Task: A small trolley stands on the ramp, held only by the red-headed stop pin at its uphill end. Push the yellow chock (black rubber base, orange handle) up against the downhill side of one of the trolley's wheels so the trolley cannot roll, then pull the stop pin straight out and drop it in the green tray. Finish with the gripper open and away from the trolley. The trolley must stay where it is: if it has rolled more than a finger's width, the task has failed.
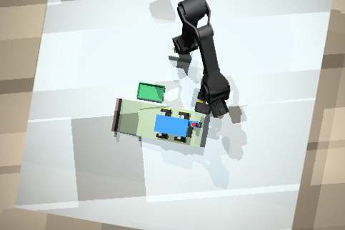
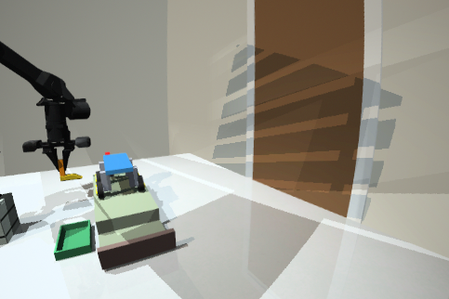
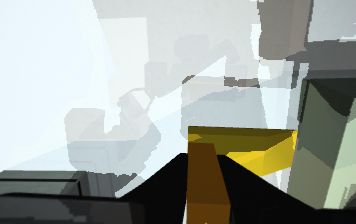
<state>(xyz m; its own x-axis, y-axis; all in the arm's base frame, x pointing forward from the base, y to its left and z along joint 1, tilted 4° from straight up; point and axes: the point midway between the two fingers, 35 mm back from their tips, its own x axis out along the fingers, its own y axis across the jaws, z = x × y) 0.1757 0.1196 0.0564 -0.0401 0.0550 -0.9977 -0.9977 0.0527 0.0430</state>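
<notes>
My gripper tip is 23 cm to the left of the green tray, 12 cm above it and 3 cm short of it. Also, from my gripper tip: red-headed stop pin (14 cm ahead, 1 cm to the right, 1 cm above); then yellow chock (2 cm ahead, 1 cm below); then blue trolley (16 cm ahead, 11 cm to the right, 1 cm below).
</notes>
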